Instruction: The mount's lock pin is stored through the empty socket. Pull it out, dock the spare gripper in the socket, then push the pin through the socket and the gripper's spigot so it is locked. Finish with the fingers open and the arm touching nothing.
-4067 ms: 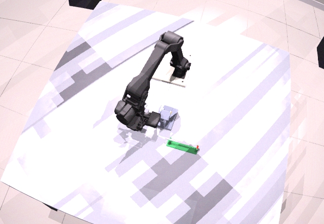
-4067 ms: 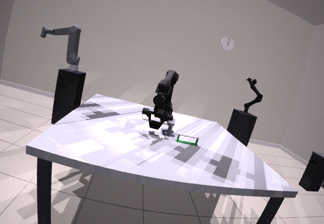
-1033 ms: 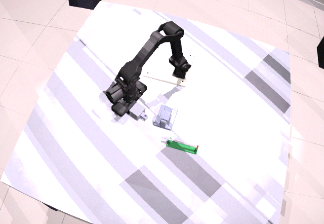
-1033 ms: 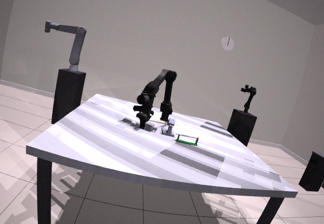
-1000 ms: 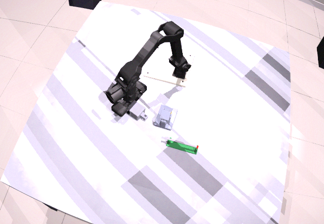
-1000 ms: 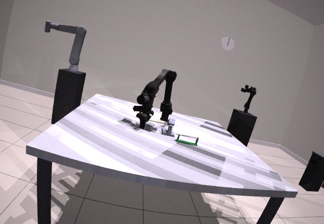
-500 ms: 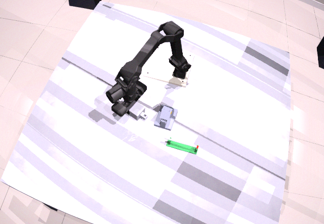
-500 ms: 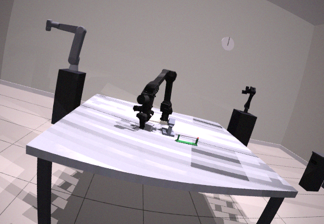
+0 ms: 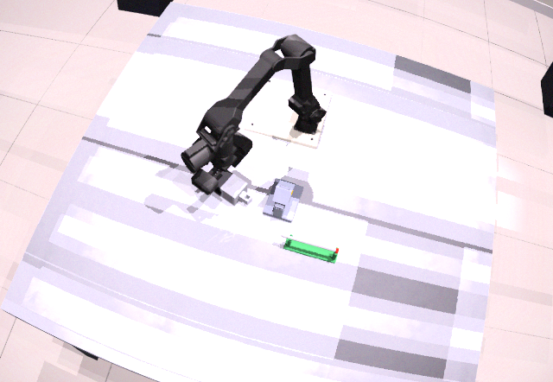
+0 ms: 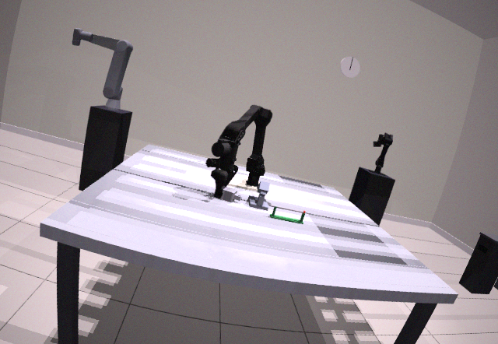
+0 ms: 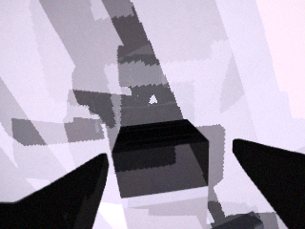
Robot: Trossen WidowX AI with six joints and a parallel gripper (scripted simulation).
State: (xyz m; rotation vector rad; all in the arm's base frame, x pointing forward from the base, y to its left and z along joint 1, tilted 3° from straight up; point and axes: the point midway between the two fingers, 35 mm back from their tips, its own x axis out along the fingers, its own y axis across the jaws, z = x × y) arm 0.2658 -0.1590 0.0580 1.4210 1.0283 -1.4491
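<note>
My gripper tip is now 2 cm short of the spare gripper, 4 cm to the right of it and 1 cm above it. Round my gripper tip: grey mount (1 cm ahead, 17 cm to the left, 3 cm above); then green cradle (11 cm ahead, 28 cm to the left).
</note>
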